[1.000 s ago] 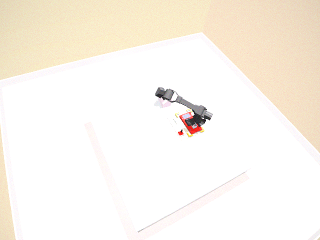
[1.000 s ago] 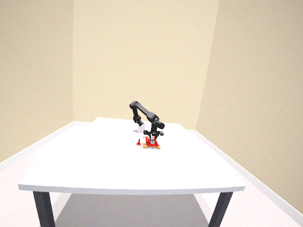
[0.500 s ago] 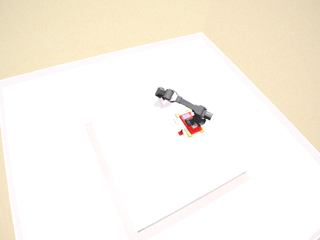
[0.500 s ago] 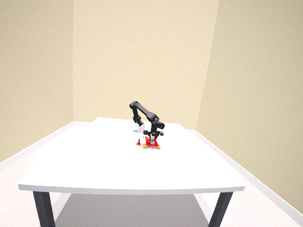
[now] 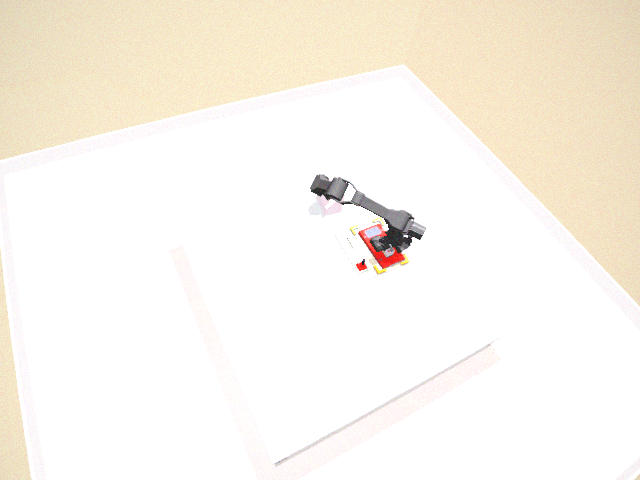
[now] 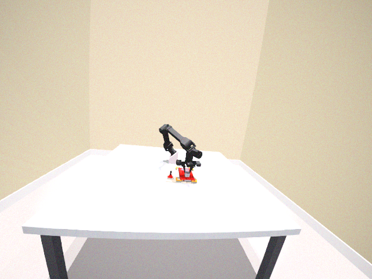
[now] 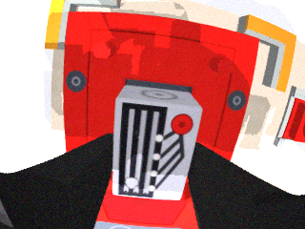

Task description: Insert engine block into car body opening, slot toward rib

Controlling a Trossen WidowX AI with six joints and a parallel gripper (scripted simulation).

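Right now my gripper tip is 10 mm above the engine block.
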